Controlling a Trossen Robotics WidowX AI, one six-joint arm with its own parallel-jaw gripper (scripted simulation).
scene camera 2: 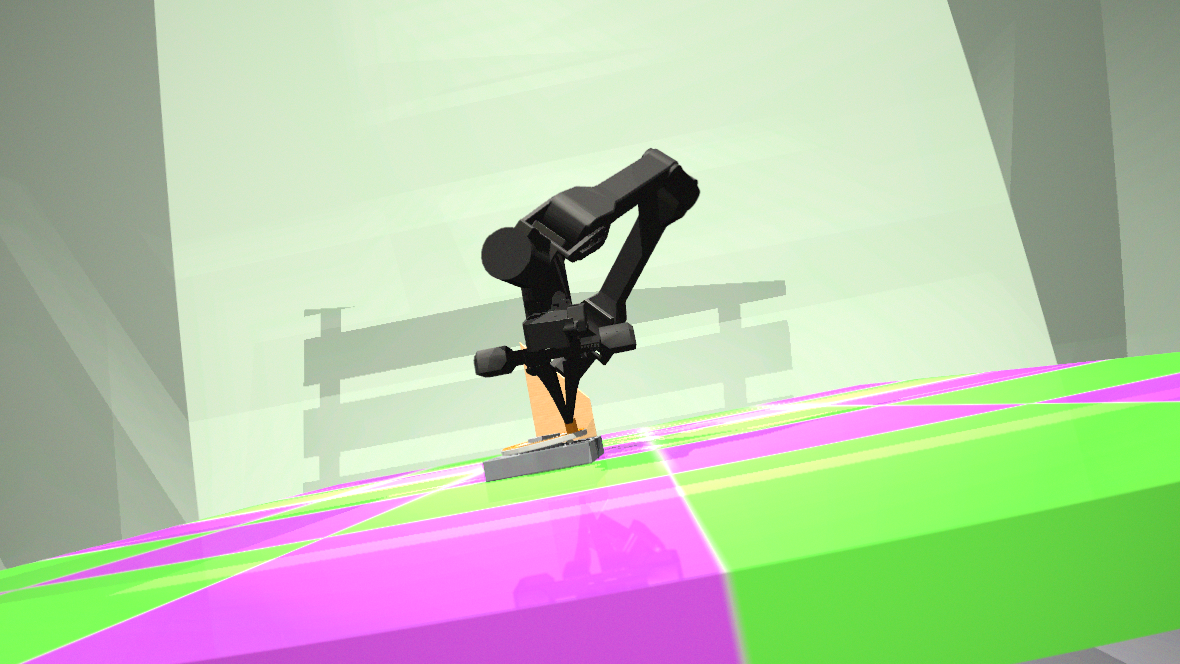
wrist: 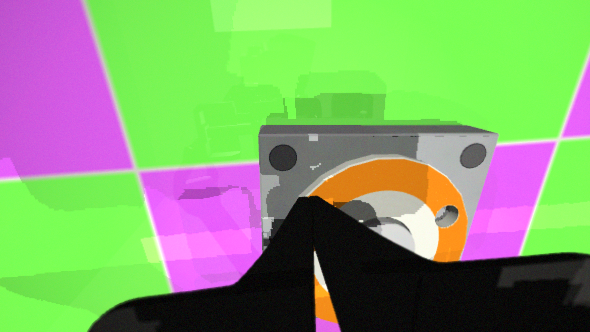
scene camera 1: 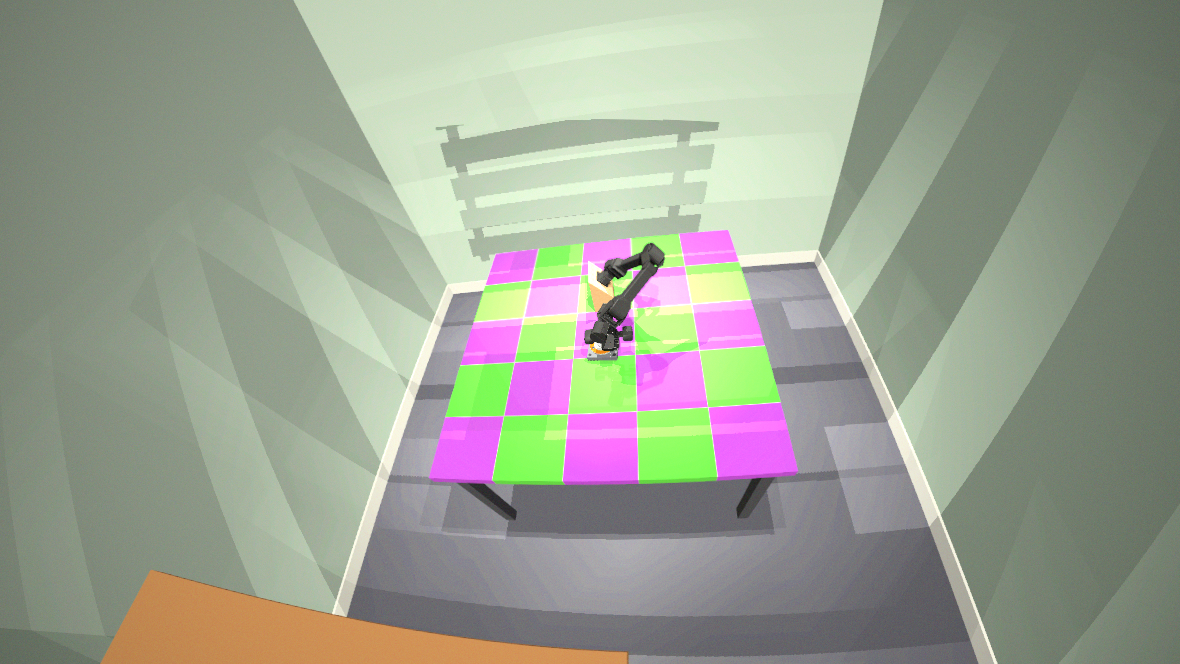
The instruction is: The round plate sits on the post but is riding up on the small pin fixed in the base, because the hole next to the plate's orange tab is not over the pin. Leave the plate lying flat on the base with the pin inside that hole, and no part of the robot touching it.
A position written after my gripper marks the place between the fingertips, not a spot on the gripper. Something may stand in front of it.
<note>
I see my gripper (scene camera 2: 569, 423) and a round plate (scene camera 2: 572, 432).
The round plate is seen too in the wrist view (wrist: 385, 185). My gripper also shows in the wrist view (wrist: 308, 205).
</note>
